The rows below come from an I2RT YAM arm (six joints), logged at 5 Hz.
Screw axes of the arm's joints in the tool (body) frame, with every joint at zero. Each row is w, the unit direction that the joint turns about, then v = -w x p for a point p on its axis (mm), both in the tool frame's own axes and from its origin. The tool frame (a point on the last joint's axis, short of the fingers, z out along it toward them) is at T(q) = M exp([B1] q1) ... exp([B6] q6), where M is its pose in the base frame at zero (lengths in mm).
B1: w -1 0 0 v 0.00 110.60 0.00
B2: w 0 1 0 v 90.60 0.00 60.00
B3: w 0 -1 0 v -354.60 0.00 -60.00
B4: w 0 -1 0 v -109.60 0.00 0.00
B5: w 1 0 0 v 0.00 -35.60 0.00
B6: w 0 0 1 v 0.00 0.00 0.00
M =
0 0 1 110.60
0 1 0 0.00
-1 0 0 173.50
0 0 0 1
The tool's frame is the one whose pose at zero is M.
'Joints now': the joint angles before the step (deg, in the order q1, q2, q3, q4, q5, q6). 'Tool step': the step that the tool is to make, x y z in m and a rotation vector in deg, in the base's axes. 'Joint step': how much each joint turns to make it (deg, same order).
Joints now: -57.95 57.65 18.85 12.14 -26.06 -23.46
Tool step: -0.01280 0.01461 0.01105 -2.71 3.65 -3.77
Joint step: 0.00 -9.27 0.04 -9.96 5.41 -2.54
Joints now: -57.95 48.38 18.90 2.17 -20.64 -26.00
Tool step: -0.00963 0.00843 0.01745 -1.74 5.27 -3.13
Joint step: -0.22 -5.75 3.62 -11.78 5.13 -3.52
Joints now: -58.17 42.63 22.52 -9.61 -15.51 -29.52
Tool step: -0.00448 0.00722 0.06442 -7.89 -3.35 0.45
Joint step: 0.04 -4.59 10.63 -7.12 0.20 -1.41
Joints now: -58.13 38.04 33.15 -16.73 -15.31 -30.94
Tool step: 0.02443 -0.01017 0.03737 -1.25 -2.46 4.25
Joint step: 4.79 7.30 8.98 1.13 0.04 1.48
